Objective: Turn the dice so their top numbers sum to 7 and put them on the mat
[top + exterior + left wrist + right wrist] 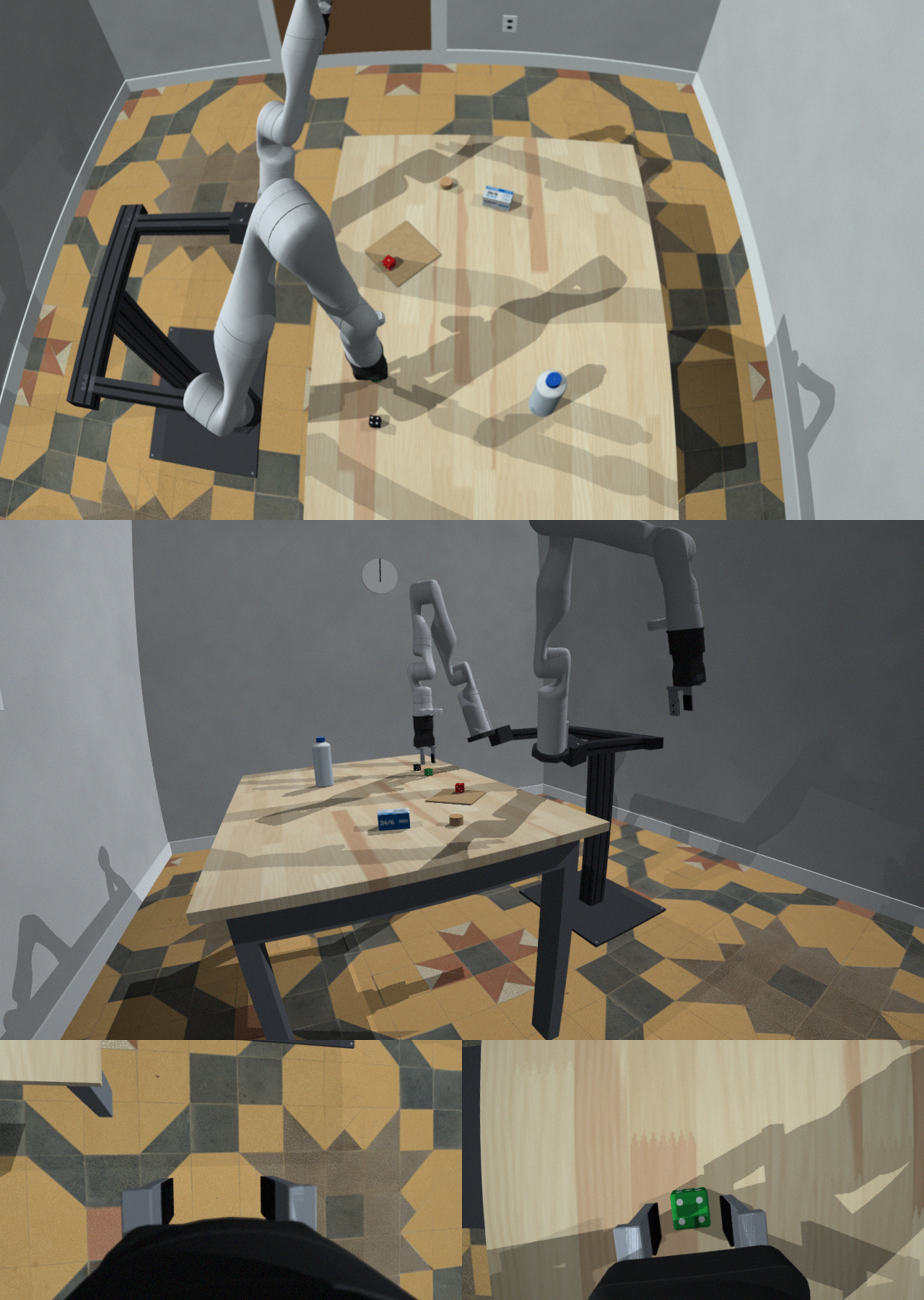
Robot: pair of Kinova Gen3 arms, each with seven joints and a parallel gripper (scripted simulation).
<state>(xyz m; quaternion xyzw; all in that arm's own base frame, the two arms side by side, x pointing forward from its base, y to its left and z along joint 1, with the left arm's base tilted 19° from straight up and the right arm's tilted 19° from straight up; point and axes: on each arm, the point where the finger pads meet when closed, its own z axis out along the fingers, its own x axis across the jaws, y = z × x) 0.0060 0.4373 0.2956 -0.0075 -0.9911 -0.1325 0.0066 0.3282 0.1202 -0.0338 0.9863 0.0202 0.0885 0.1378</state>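
The green die lies 5 cm below my right hand. Round my right hand: red die: 30 cm to the left, 5 cm below; then brown square mat: 3 cm ahead, 34 cm to the left, 6 cm below; then black die: 1 cm ahead, 12 cm to the right, 5 cm below.
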